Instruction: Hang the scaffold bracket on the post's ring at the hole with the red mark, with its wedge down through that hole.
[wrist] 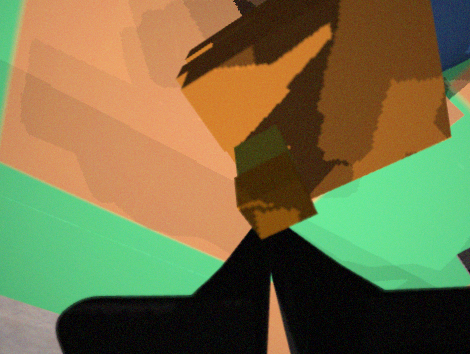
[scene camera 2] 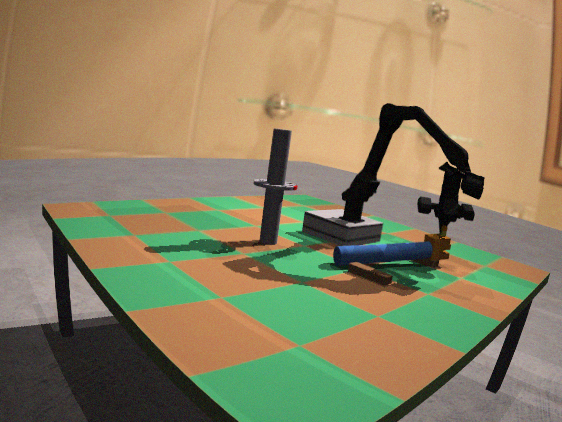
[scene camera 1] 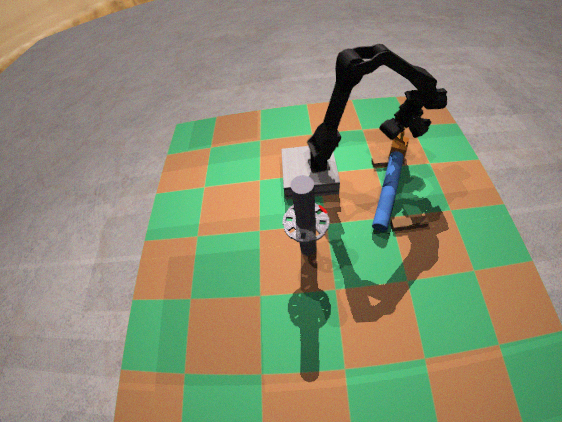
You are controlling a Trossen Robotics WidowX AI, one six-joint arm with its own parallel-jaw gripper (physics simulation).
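Note:
The scaffold bracket's orange head sits at one end of a blue tube, which lies low over the mat. Its wedge sticks up from the head, olive and brown in the wrist view. My gripper is shut with nothing between its fingers; the tips meet right at the wedge's upper end, which partly hides them. The dark post stands upright with its holed ring; the red mark is at the ring's edge.
Brown bars lie near the tube; another bar shows near the head in scene camera 1. The arm's grey base stands between post and bracket. The table top is green and orange checkered.

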